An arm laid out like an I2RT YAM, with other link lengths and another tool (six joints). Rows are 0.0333 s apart.
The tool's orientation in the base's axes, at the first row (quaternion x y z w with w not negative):
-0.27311, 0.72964, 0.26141, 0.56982
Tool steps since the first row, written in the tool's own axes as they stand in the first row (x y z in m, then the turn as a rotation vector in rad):
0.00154, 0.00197, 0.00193, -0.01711, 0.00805, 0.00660
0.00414, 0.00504, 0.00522, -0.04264, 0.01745, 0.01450
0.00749, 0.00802, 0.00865, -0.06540, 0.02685, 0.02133
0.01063, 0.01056, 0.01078, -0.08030, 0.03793, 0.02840
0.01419, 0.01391, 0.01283, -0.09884, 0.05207, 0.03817
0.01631, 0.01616, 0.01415, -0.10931, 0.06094, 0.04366
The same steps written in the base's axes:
-0.00035, 0.00259, -0.00178, 0.00239, 0.01204, 0.01582
-0.00075, 0.00680, -0.00480, 0.00642, 0.02680, 0.03967
-0.00114, 0.01097, -0.00859, 0.00916, 0.04053, 0.06104
-0.00207, 0.01394, -0.01192, 0.00932, 0.05484, 0.07483
-0.00371, 0.01739, -0.01559, 0.00993, 0.07357, 0.09179
-0.00479, 0.01970, -0.01778, 0.00965, 0.08476, 0.10144

